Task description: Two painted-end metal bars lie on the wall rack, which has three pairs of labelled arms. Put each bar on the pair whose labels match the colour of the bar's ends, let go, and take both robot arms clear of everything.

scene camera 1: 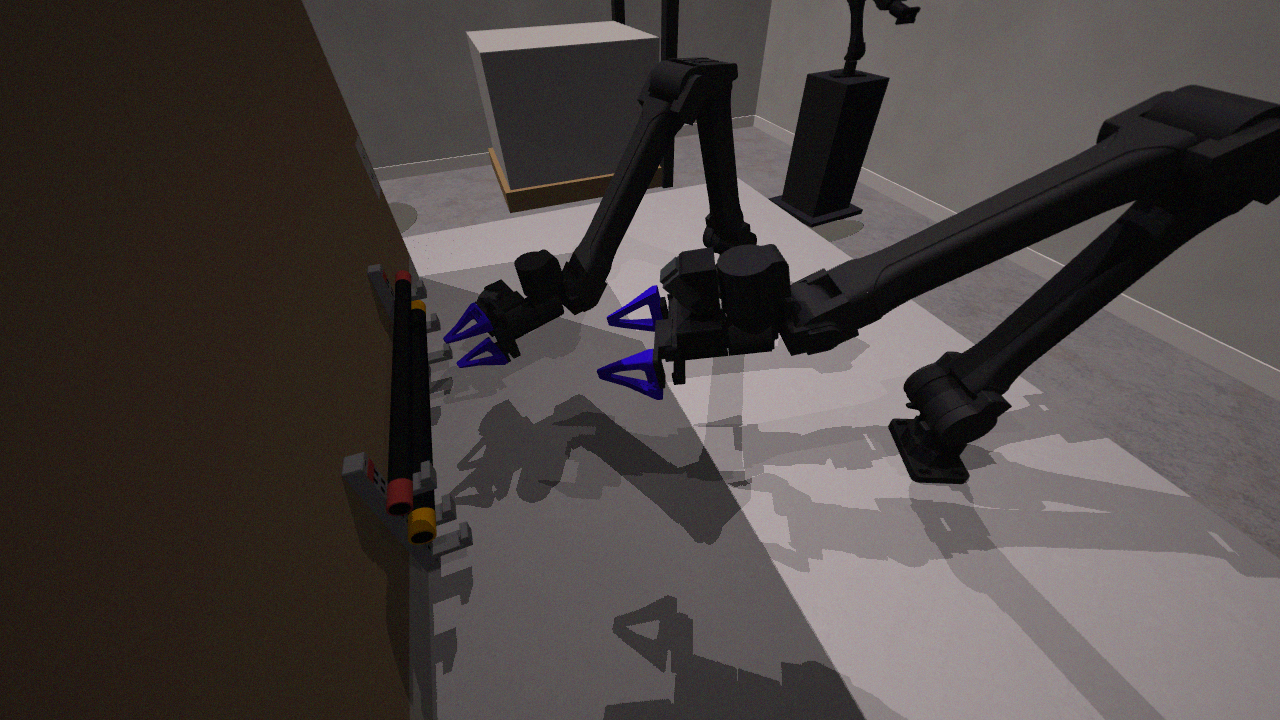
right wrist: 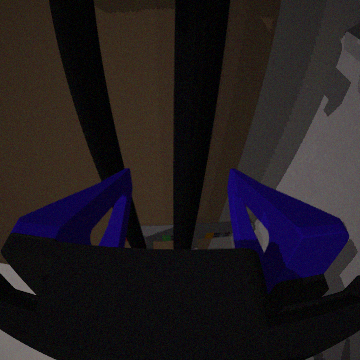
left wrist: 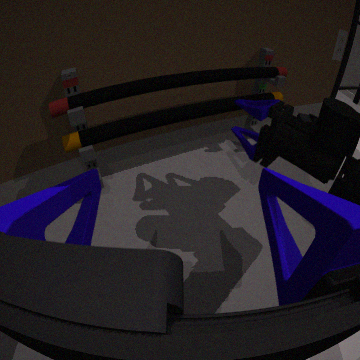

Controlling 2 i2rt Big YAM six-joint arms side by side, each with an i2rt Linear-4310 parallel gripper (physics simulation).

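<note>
The red-ended bar lies across the top, red-labelled pair of the wall rack. The orange-ended bar lies below it, at the middle pair, with a green label just above its far end. My right gripper is partly open and empty, close in front of the rack; in the right wrist view the orange-ended bar runs between its fingertips but beyond them. My left gripper is wide open and empty, farther from the rack.
The lowest rack arms stick out below the orange-ended bar. A brown wall panel stands behind the rack. A large grey box stands at the back, with a black pedestal to its right. Both arms cast shadows on the floor.
</note>
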